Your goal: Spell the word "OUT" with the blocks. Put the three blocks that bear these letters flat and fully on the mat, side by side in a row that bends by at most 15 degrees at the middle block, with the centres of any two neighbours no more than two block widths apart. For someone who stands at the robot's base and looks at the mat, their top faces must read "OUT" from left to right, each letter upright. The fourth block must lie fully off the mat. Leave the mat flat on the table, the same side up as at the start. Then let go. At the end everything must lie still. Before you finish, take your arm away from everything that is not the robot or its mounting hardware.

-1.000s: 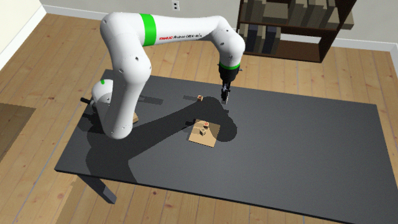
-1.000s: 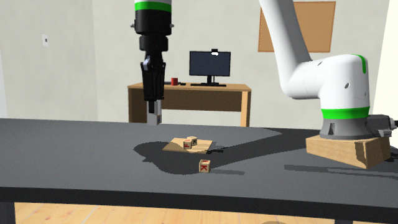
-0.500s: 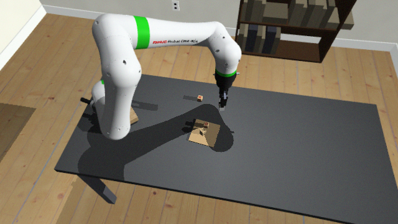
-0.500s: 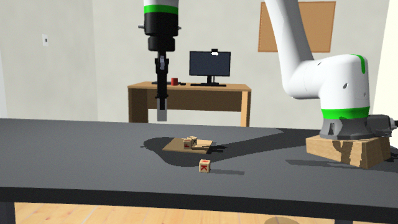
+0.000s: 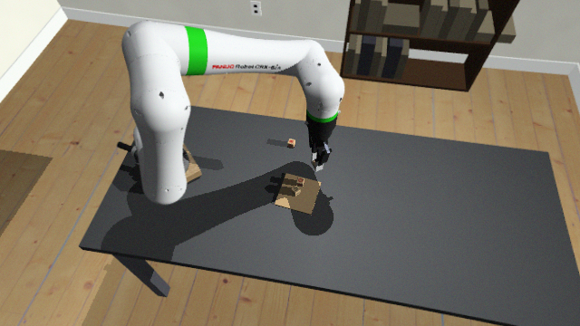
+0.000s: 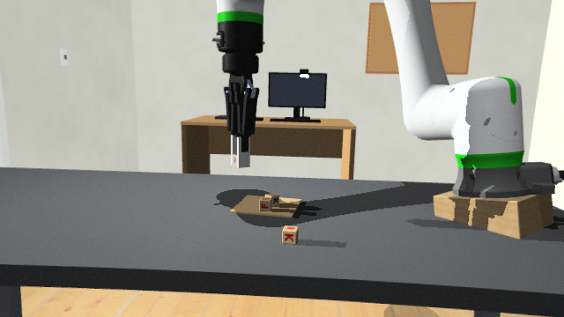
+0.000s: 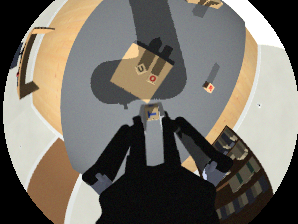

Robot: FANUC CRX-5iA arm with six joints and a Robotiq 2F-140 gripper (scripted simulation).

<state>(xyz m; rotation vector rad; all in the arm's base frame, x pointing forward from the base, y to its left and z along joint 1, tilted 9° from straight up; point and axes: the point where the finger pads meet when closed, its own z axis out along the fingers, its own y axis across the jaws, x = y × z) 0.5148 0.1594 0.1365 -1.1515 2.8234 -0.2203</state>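
My hand is 4 cm past the tan mat, 7 cm to the left of it and 14 cm above it.
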